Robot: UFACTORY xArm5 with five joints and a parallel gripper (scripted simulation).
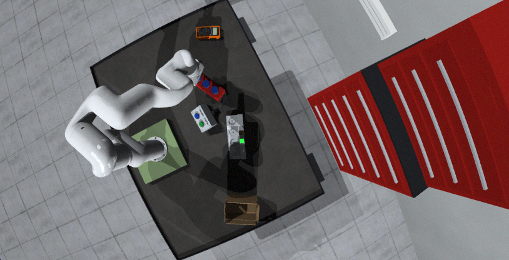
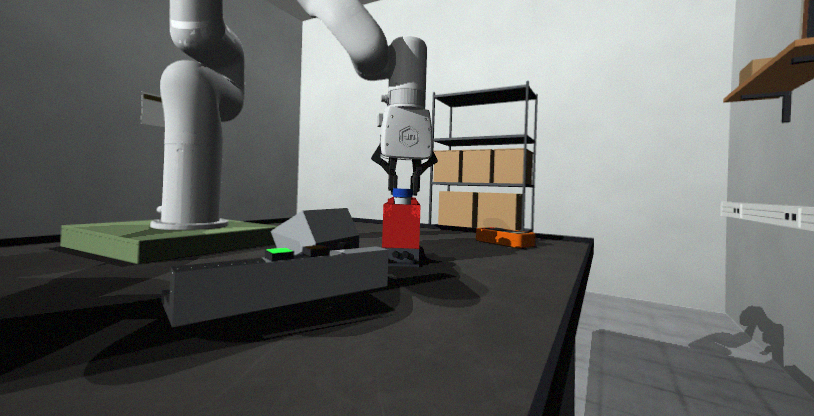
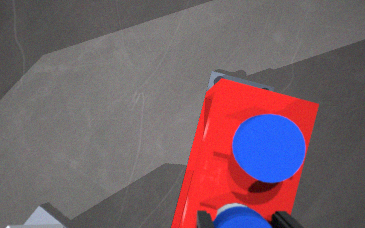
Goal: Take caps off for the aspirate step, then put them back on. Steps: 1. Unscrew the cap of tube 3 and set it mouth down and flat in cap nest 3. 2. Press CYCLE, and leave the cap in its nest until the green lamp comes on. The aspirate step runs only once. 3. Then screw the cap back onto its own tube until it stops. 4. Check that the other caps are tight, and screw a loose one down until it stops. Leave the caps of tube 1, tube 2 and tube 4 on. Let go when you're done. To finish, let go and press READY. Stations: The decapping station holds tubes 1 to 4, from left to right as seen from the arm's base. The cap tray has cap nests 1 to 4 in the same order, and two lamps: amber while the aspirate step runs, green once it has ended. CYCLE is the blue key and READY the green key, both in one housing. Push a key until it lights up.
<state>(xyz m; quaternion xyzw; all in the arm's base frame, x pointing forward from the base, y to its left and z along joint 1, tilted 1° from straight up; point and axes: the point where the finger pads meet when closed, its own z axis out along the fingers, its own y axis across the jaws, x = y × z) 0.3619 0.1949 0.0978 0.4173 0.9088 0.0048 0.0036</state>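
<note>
Now: hand 90 mm past the green ready key, 200 mm to the left of it and 60 mm above it. Also, from my hand: key housing (70 mm behind, 180 mm to the right, 80 mm below); then blue cycle key (90 mm behind, 150 mm to the right, 60 mm below); then orange multimeter (150 mm ahead, 230 mm to the left, 110 mm below).
</note>
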